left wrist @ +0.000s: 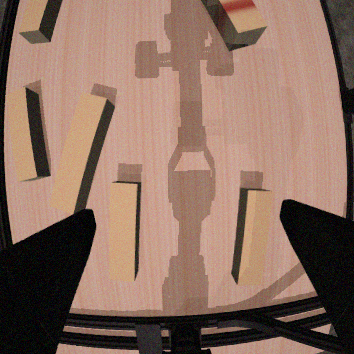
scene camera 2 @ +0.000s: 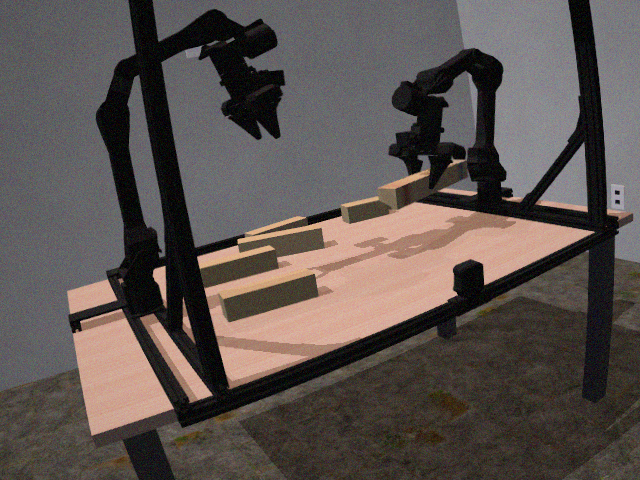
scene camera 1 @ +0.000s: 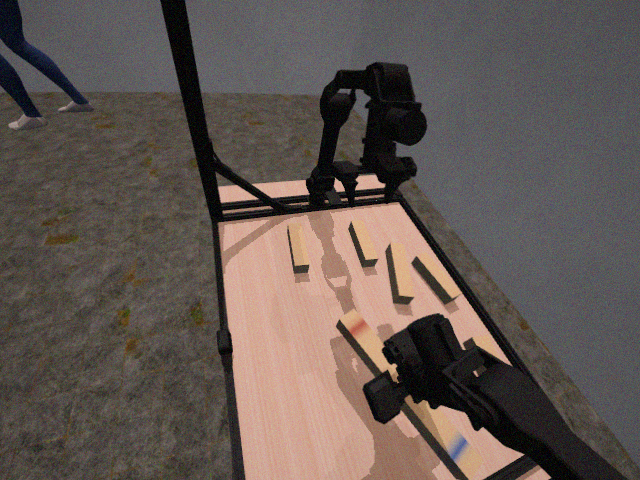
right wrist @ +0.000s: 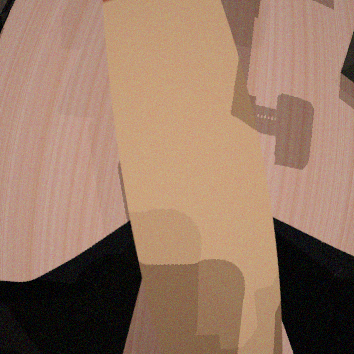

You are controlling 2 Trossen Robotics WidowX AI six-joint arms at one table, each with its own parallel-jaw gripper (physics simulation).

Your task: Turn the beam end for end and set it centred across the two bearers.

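Places are measured from the left arm's base along level axes (x ahead, y left, z up), in centimetres.
Where they show: left gripper, fingertip midpoint: (left wrist: 188,214) (scene camera 2: 268,138) (scene camera 1: 369,205); right gripper, fingertip midpoint: (scene camera 2: 422,188) (scene camera 1: 387,372) (right wrist: 201,222); left arm's base, origin of the base link: (left wrist: 184,335) (scene camera 2: 145,310) (scene camera 1: 315,200); right arm's base, origin of the base link: (scene camera 2: 490,202).
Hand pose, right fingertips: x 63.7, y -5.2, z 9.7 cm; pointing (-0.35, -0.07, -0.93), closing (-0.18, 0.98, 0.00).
Note:
Each offset is from my right fingertips to the top centre of the thing.
The long beam @[dz +3.3, dx +2.7, dy +0.9 cm] (scene camera 1: 367,339) (scene camera 2: 413,187) (left wrist: 245,19) (right wrist: 175,125) has a red band near one end and a blue band near the other. My right gripper (scene camera 1: 400,379) (scene camera 2: 423,178) (right wrist: 201,222) is shut on its middle part and holds it above the table. In scene camera 1 the red end points to the upper left, the blue end to the lower right. Two roughly parallel blocks, one @[dz -7.3, dx -42.9, dy -7.5 cm] (scene camera 1: 298,245) (scene camera 2: 271,294) (left wrist: 256,235) and another @[dz -7.3, dx -40.5, dy +14.7 cm] (scene camera 1: 363,242) (scene camera 2: 240,266) (left wrist: 124,230), look like the bearers. My left gripper (scene camera 1: 370,202) (scene camera 2: 268,137) (left wrist: 188,214) is open, high above that end.
A slanted block @[dz -6.7, dx -26.7, dy +21.6 cm] (scene camera 1: 401,271) (scene camera 2: 284,242) (left wrist: 82,150) and a second one @[dz -7.3, dx -22.2, dy +33.1 cm] (scene camera 1: 438,277) (scene camera 2: 279,226) (left wrist: 22,135) lie beside the two blocks. Another block @[dz -7.0, dx +4.5, dy +32.0 cm] (scene camera 1: 485,345) (scene camera 2: 364,209) (left wrist: 40,15) lies near the right arm, by the table's long edge. A black frame borders the table.

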